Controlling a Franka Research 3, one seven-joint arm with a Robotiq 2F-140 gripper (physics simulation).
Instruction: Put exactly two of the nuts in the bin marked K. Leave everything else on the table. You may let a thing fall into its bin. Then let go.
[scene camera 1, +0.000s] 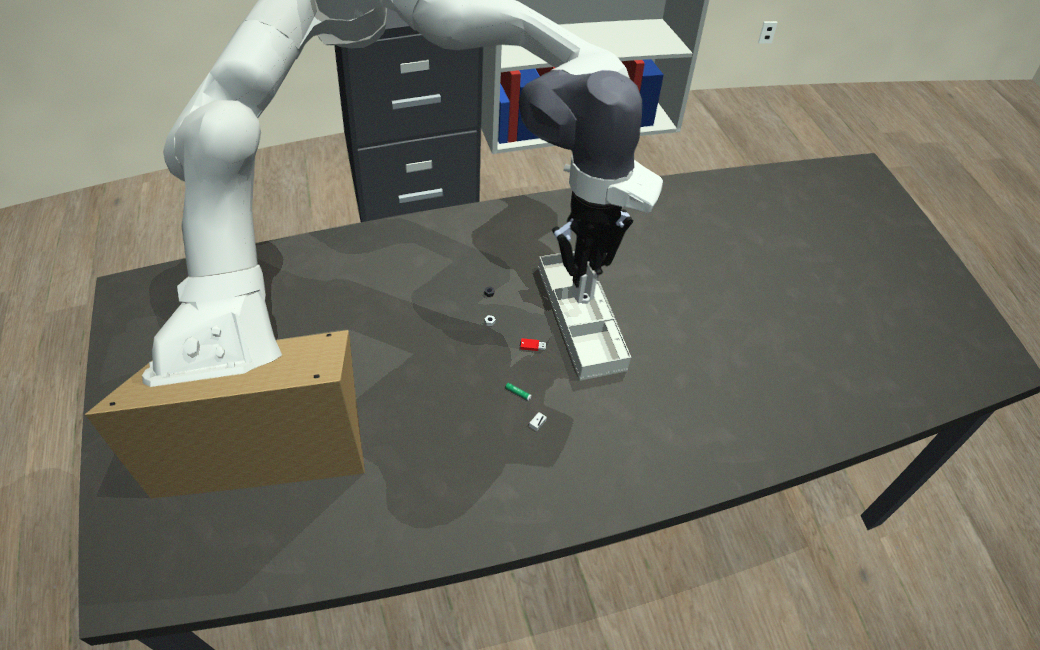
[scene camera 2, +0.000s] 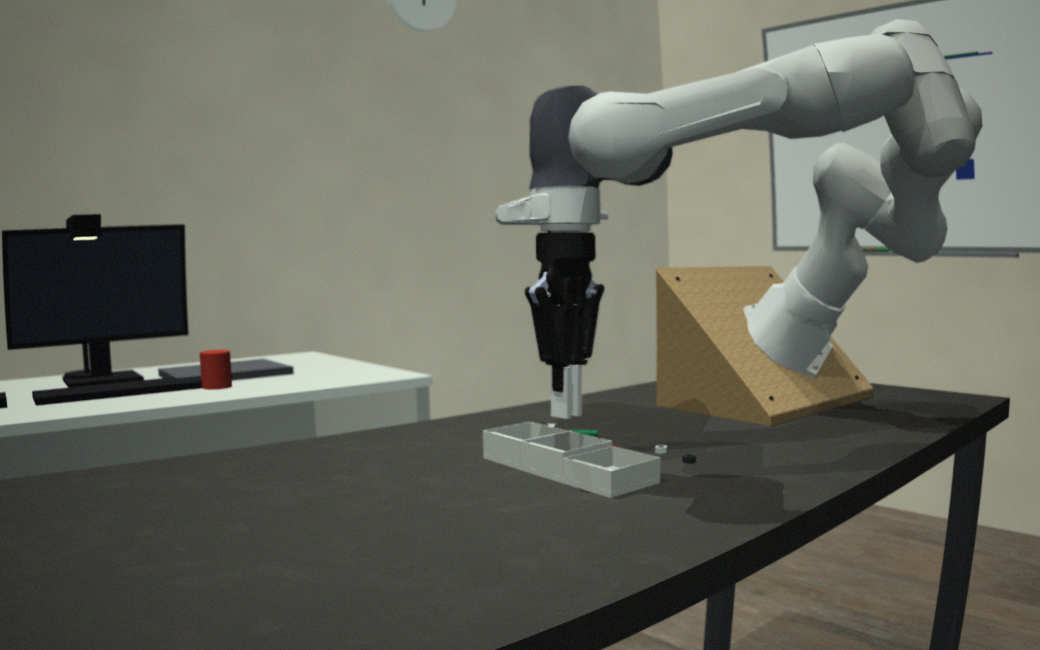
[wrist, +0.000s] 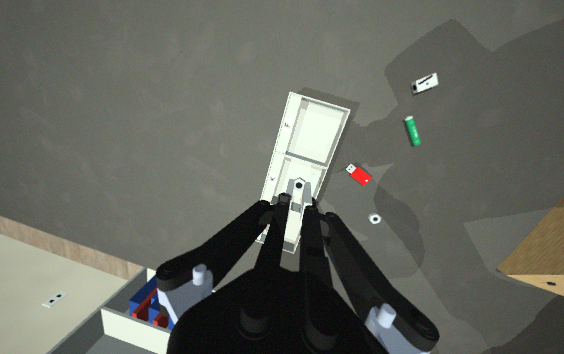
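My gripper (scene camera 1: 586, 288) (scene camera 2: 569, 404) (wrist: 298, 189) points down and is shut on a silver nut (scene camera 1: 585, 297) (wrist: 299, 179), held above the tray. In the wrist view the nut lines up with the middle bin, marked K (wrist: 272, 178); the fingers hide part of that bin. A second silver nut (scene camera 1: 490, 319) (scene camera 2: 661, 449) (wrist: 374, 218) lies on the table beside the tray. A black nut (scene camera 1: 489, 291) (scene camera 2: 688, 459) lies near it; it does not show clearly in the wrist view.
The white three-bin tray (scene camera 1: 604, 372) (scene camera 2: 635, 479) stands on the dark table. A red USB stick (scene camera 1: 530, 344) (wrist: 359, 175), a green cylinder (scene camera 1: 518, 391) (scene camera 2: 585, 433) (wrist: 413, 131) and a pencil sharpener (scene camera 1: 538, 420) (wrist: 425, 83) lie beside it. The wooden robot base (scene camera 1: 253, 429) stands farther off.
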